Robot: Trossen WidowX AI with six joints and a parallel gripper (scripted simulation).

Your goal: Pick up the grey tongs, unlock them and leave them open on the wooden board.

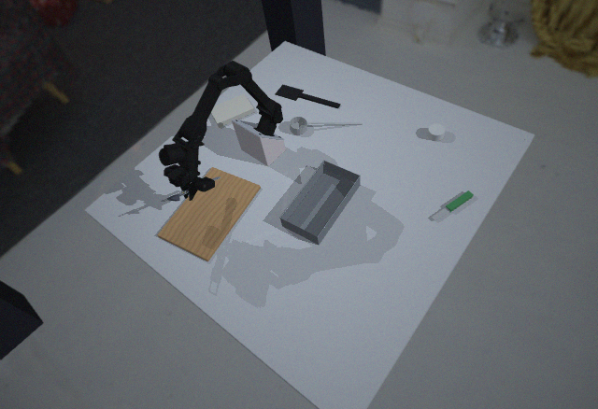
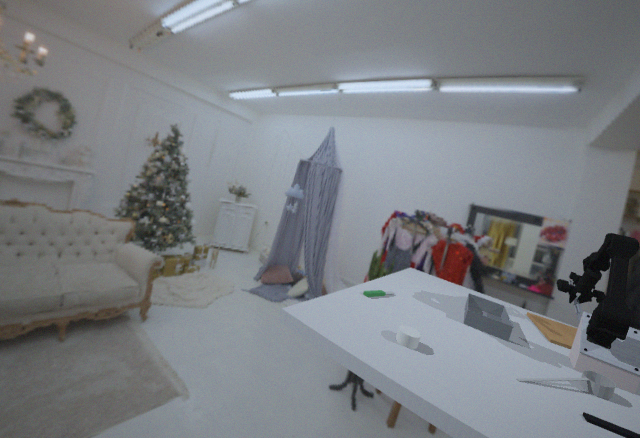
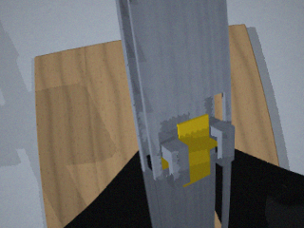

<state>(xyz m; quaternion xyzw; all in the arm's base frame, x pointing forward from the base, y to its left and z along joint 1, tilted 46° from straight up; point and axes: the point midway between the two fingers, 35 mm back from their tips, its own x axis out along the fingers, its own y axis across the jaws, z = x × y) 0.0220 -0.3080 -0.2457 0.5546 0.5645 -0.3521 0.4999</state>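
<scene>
Right now the yellow lock piece is 40 mm above my gripper tip. From my gripper tip the other things lie so: black spatula (130 mm behind, 750 mm to the left, 140 mm below); wooden board (50 mm to the left, 140 mm below); grey roasting tin (320 mm ahead, 340 mm to the left, 120 mm below).
</scene>
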